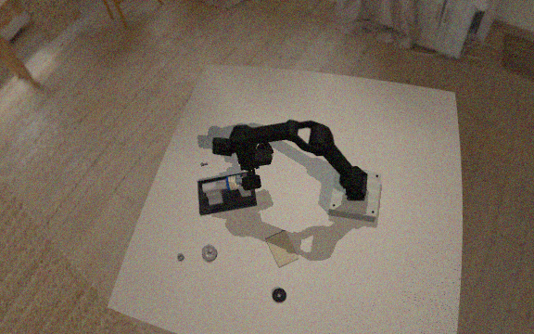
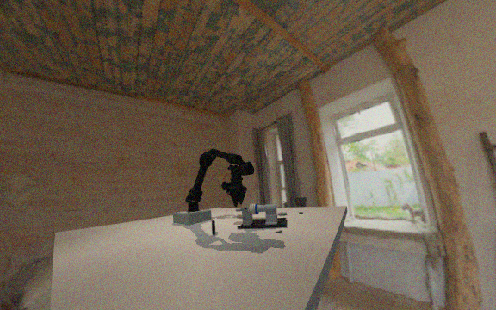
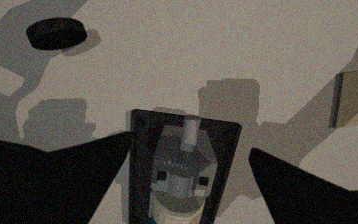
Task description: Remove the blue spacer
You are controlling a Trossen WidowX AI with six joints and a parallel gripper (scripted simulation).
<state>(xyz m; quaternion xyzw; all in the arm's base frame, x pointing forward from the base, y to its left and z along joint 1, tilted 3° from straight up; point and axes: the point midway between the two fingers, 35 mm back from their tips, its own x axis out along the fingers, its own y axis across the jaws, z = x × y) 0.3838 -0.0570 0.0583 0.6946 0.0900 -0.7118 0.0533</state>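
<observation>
My gripper tip is 10 cm short of the blue spacer, 2 cm to the right of it and 2 cm above it. Also, from my gripper tip: tan card: 25 cm to the left, 11 cm behind, 10 cm below; then small screw: 24 cm ahead, 11 cm to the right, 10 cm below.
</observation>
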